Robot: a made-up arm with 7 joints. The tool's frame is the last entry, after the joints.
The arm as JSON. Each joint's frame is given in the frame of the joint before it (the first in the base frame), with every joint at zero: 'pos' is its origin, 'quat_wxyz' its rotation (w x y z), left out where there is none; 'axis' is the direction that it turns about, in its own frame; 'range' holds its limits. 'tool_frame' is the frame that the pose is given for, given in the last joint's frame.
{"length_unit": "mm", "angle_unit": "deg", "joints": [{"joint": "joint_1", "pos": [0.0, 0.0, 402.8], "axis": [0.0, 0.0, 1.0], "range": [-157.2, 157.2]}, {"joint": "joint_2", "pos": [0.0, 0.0, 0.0], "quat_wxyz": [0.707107, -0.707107, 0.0, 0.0], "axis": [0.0, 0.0, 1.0], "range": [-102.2, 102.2]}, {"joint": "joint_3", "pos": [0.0, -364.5, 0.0], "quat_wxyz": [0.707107, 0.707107, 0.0, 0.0], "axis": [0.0, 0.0, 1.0], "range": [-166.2, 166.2]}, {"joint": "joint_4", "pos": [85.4, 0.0, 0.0], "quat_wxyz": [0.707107, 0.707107, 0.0, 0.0], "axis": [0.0, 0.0, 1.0], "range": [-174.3, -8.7]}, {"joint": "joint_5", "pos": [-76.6, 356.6, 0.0], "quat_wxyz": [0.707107, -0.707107, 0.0, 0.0], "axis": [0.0, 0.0, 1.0], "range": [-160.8, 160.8]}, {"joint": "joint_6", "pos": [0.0, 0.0, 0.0], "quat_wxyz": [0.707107, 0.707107, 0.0, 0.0], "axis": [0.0, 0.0, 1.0], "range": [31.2, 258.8]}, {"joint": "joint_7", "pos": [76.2, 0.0, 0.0], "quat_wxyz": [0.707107, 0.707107, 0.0, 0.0], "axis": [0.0, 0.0, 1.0], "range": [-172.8, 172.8]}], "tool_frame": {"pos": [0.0, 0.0, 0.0]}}
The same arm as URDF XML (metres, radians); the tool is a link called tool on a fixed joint. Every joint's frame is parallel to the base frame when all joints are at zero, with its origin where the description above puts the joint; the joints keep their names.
<robot name="arm">
  <joint name="tool_joint" type="fixed">
    <parent link="link7"/>
    <child link="tool"/>
    <origin xyz="0 0 0" rpy="3.1416 0 0"/>
  </joint>
  <joint name="joint_7" type="revolute">
    <parent link="link6"/>
    <child link="link7"/>
    <origin xyz="0.0762 0 0"/>
    <axis xyz="0 0 -1"/>
    <limit lower="-3.0159" upper="3.0159"/>
  </joint>
  <joint name="joint_6" type="revolute">
    <parent link="link5"/>
    <child link="link6"/>
    <origin xyz="0 0 0"/>
    <axis xyz="0 -1 0"/>
    <limit lower="0.5445" upper="4.5169"/>
  </joint>
  <joint name="joint_5" type="revolute">
    <parent link="link4"/>
    <child link="link5"/>
    <origin xyz="-0.0766 0 0.3566"/>
    <axis xyz="0 0 1"/>
    <limit lower="-2.8065" upper="2.8065"/>
  </joint>
  <joint name="joint_4" type="revolute">
    <parent link="link3"/>
    <child link="link4"/>
    <origin xyz="0.0854 0 0"/>
    <axis xyz="0 -1 0"/>
    <limit lower="-3.0421" upper="-0.1518"/>
  </joint>
  <joint name="joint_3" type="revolute">
    <parent link="link2"/>
    <child link="link3"/>
    <origin xyz="0 0 0.3645"/>
    <axis xyz="0 0 1"/>
    <limit lower="-2.9007" upper="2.9007"/>
  </joint>
  <joint name="joint_2" type="revolute">
    <parent link="link1"/>
    <child link="link2"/>
    <origin xyz="0 0 0"/>
    <axis xyz="0 1 0"/>
    <limit lower="-1.7837" upper="1.7837"/>
  </joint>
  <joint name="joint_1" type="revolute">
    <parent link="base"/>
    <child link="link1"/>
    <origin xyz="0 0 0.4028"/>
    <axis xyz="0 0 1"/>
    <limit lower="-2.7437" upper="2.7437"/>
  </joint>
  <link name="base"/>
  <link name="link1"/>
  <link name="link2"/>
  <link name="link3"/>
  <link name="link4"/>
  <link name="link5"/>
  <link name="link6"/>
  <link name="link7"/>
  <link name="tool"/>
</robot>

